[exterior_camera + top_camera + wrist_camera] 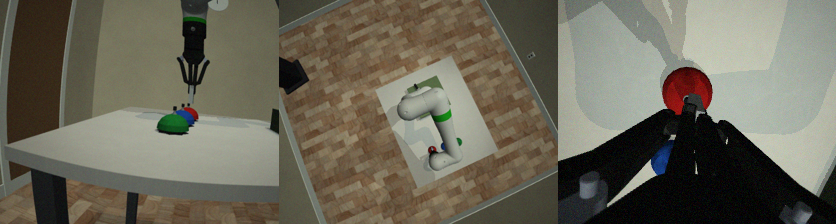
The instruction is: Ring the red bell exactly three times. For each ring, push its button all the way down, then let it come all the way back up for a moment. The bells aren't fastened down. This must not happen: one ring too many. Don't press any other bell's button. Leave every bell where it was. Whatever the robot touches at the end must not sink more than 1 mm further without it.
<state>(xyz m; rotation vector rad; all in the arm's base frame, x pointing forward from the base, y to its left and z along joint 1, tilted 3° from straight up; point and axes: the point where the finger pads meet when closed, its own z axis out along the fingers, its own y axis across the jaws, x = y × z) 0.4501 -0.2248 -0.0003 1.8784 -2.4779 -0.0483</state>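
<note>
Right now the red bell is 60 mm below my hand and 10 mm ahead of it. Round my hand: blue bell: 130 mm to the left, 50 mm below, 40 mm ahead; green bell: 260 mm to the left, 80 mm ahead, 50 mm below.
</note>
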